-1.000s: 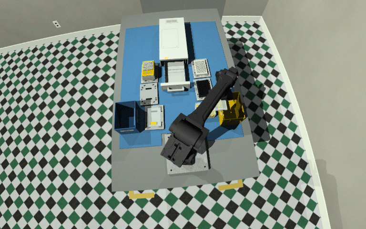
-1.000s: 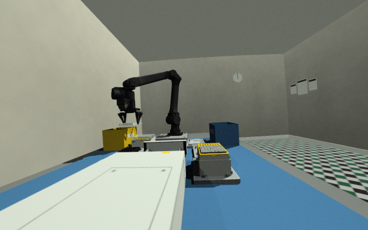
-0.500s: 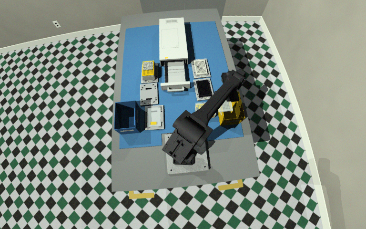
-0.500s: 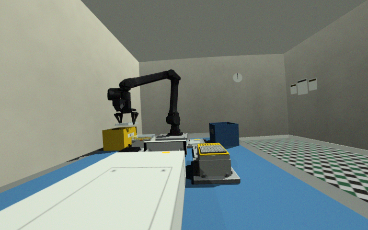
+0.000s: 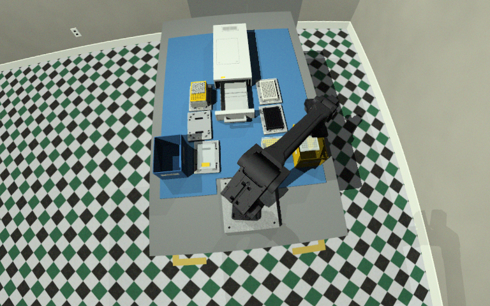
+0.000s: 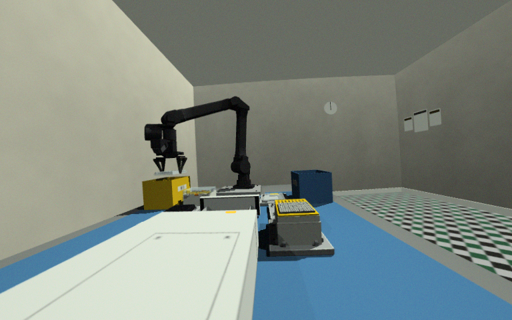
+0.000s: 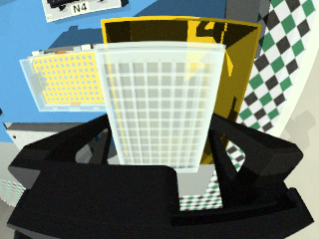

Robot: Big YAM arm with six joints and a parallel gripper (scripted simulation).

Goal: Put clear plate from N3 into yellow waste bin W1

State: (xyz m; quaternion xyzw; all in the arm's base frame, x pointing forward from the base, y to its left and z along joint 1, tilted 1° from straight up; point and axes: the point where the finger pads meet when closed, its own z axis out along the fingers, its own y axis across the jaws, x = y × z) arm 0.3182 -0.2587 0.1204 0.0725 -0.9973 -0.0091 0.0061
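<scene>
Now: the yellow waste bin W1 10 mm behind my hand, 20 mm to the right of it and 110 mm below it. Also, from my hand: clear plate: right at my hand; then black plate: 160 mm ahead, 140 mm to the left, 130 mm below; then white plate: 330 mm ahead, 160 mm to the left, 130 mm below.
</scene>
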